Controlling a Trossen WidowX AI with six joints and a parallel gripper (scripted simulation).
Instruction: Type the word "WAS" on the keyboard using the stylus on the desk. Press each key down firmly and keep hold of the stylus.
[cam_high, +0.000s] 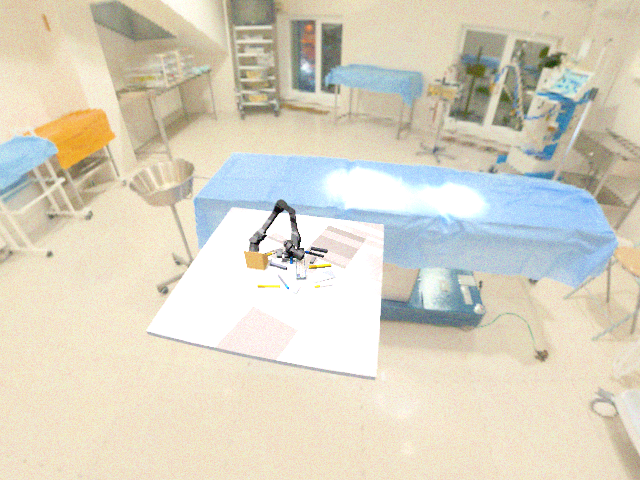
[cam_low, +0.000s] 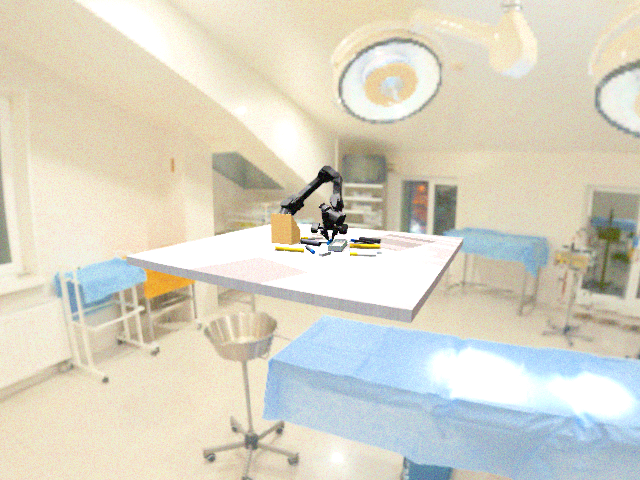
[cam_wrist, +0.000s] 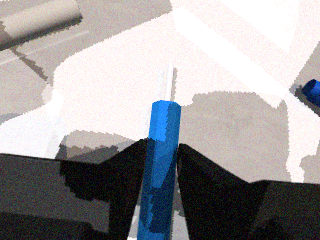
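Right now my gripper tip is 5 cm to the right of the stylus tip. Also, from my gripper tip: stylus (1 cm to the left); E key (6 cm ahead, 16 cm to the right, 1 cm above).
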